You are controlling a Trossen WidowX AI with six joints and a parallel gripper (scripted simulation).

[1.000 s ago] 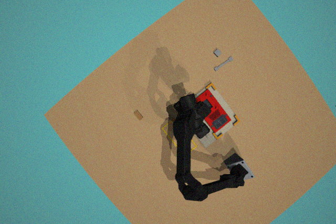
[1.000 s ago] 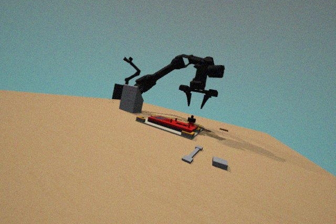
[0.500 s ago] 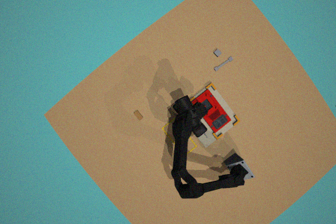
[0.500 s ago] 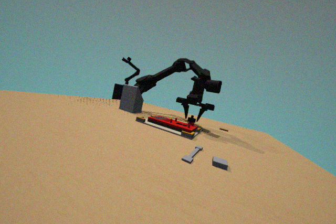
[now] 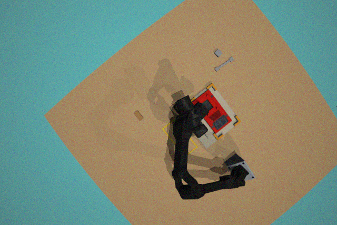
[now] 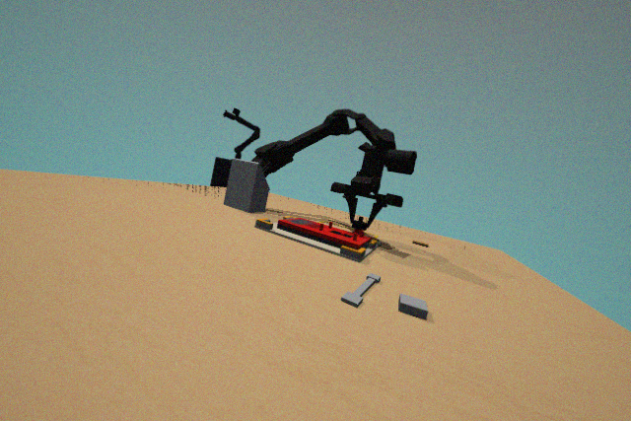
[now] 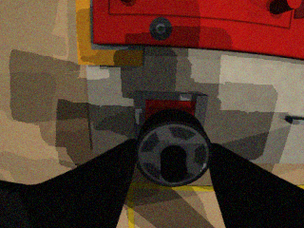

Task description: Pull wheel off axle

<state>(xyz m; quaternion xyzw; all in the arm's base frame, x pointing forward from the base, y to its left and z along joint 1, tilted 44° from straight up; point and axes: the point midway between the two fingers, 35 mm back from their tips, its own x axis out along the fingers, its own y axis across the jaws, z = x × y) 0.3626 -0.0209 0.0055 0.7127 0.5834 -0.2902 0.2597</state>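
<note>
Right now my gripper tip is right at the wheel. The rest, counted from my gripper tip: tan block 180 mm ahead, 180 mm to the left, 30 mm below; grey dumbbell-shaped bar 60 mm ahead, 320 mm to the right, 30 mm below; grey block 120 mm ahead, 340 mm to the right, 30 mm below.
</note>
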